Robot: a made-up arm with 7 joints.
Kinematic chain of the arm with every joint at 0, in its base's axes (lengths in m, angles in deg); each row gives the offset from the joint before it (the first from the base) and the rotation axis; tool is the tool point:
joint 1: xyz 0 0 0 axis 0 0.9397 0.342
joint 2: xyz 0 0 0 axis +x
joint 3: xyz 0 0 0 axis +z
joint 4: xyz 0.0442 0 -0.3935 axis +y
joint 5: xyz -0.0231 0 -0.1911 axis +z
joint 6: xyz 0 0 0 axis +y
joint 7: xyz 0 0 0 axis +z
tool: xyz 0 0 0
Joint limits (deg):
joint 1: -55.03..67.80
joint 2: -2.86..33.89
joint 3: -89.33..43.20
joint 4: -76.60..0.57
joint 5: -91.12..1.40
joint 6: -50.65..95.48
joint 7: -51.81..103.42
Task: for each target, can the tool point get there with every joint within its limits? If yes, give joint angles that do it. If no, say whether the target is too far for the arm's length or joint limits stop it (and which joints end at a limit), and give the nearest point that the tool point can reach.
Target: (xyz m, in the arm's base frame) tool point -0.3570 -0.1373 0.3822
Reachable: no: joint limits stop it (at a limit: joint 1, joint 2, joint 3, joint 4) | nearest point -0.4626 -0.0356 -0.2169 | short by 0.617 m
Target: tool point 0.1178 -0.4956 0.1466
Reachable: no: joint limits stop it (at a limit: joint 1, joint 2, joint 4) | nearest point 0.3696 -0.2910 -0.2027 | short by 0.477 m
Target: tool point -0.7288 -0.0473 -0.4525
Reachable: no: too far | nearest point -0.4992 -0.0324 -0.3099 | short by 0.271 m
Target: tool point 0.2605 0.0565 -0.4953
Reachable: yes | joints -10.86 13.97 -20.19 -49.82 -58.71 57.60 19.63
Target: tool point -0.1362 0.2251 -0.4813
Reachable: yes | joints 34.77 30.42 -13.77 -58.73 -28.62 -28.81 -36.84
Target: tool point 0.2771 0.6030 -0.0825
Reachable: no: too far | nearest point 0.3084 0.3522 -0.2079 | short by 0.282 m
